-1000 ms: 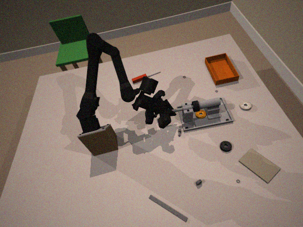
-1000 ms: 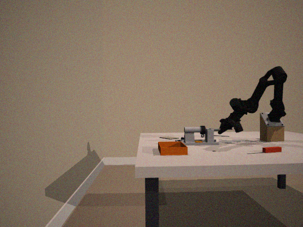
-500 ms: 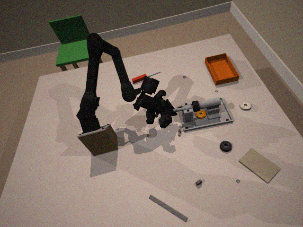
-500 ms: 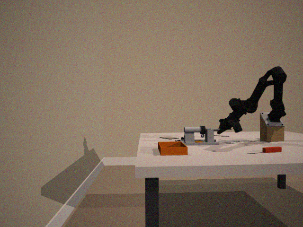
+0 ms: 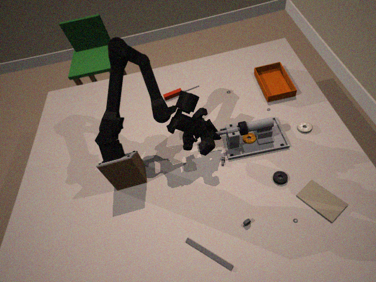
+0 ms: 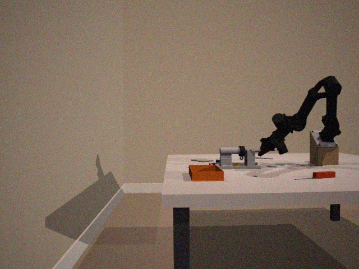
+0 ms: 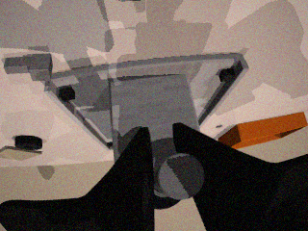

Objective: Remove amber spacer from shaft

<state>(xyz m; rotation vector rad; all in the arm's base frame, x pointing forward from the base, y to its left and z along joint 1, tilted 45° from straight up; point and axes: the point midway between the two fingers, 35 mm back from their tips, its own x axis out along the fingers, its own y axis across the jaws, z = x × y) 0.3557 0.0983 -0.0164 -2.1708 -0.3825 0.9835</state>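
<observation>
Now: gripper tip 8 cm short of the black spacer and 2 cm below it. Also, from my gripper tip: bolt 1 cm behind, 8 cm to the right, 5 cm below; amber spacer 11 cm ahead, 5 cm below; shaft 4 cm ahead, 2 cm above.
</observation>
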